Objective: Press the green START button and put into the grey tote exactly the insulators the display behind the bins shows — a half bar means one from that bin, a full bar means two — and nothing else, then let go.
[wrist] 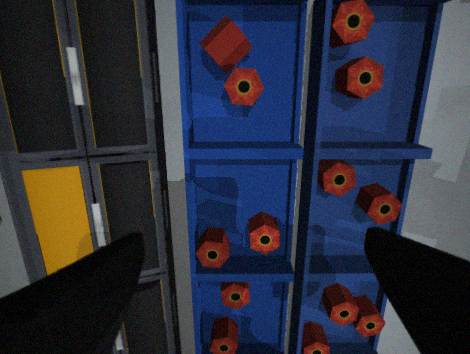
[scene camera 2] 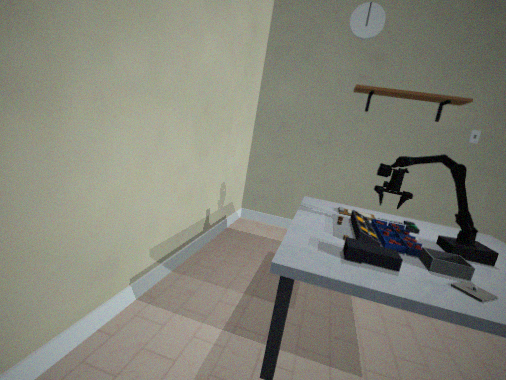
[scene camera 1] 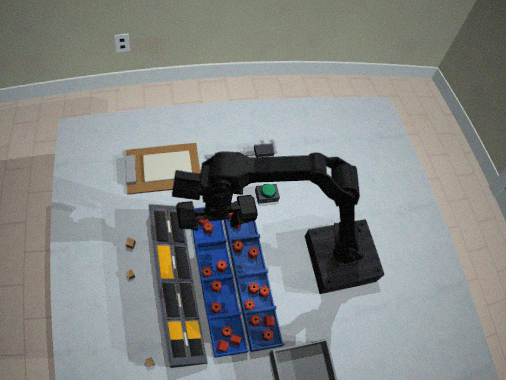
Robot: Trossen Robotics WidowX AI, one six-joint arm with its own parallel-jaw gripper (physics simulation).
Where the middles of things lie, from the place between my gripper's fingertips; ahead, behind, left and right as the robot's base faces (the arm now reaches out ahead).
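There's the wooden board with white pad (scene camera 1: 152, 169), and my gripper is 130 mm above it, 130 mm short of it and 280 mm to the left of it. As for the dark block (scene camera 2: 354, 250), that's 110 mm ahead of my hand, 510 mm to the left of it and 110 mm below it. And the grey tote (scene camera 1: 318, 352) is 190 mm behind my hand, 380 mm to the left of it and also 110 mm below it.
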